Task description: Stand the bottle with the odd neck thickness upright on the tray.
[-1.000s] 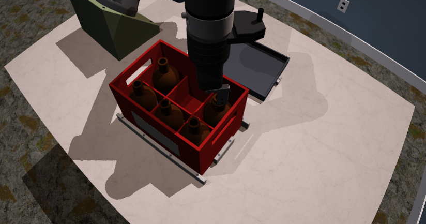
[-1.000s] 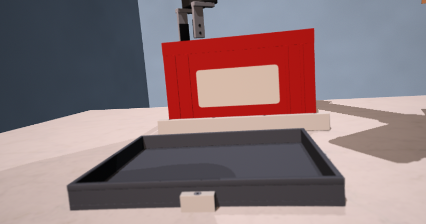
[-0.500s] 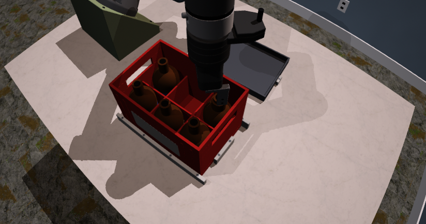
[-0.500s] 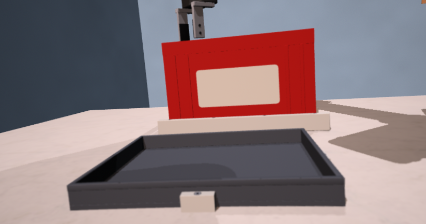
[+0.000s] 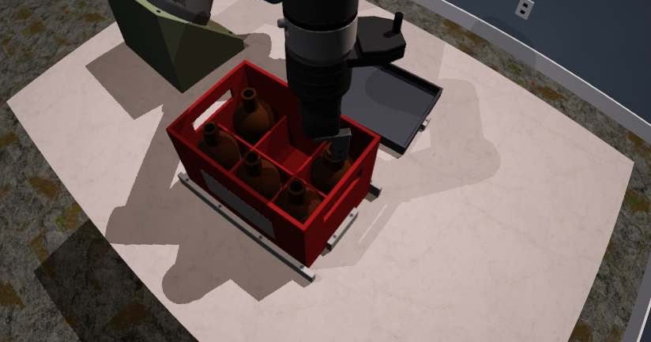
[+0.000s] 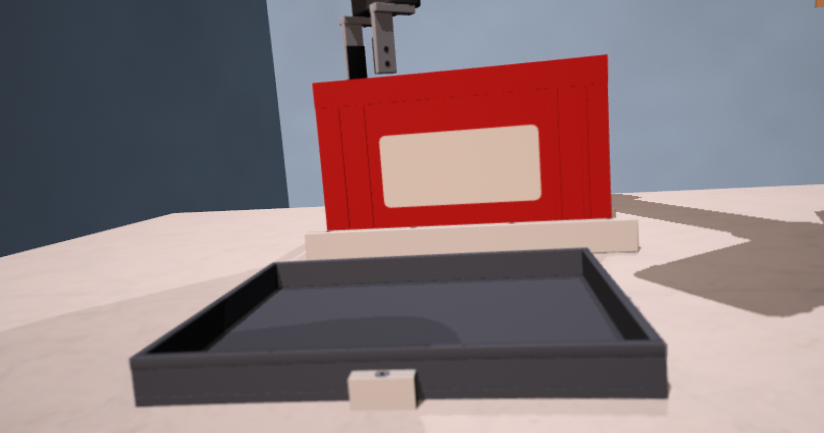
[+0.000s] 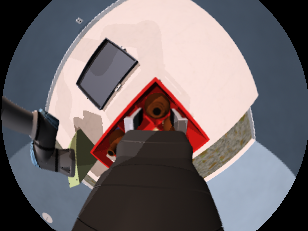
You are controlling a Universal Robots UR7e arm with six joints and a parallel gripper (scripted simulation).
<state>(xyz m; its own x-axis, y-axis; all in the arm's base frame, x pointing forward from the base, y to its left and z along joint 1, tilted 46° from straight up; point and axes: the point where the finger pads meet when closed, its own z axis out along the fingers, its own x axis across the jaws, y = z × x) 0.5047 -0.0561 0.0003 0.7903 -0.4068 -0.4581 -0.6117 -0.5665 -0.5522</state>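
Right now the bottle is 110 mm below my hand. From my hand the other things lie so: dark grey tray (240 mm to the left, 190 mm below, 100 mm behind); red crate (110 mm below, 80 mm behind, 50 mm to the right).
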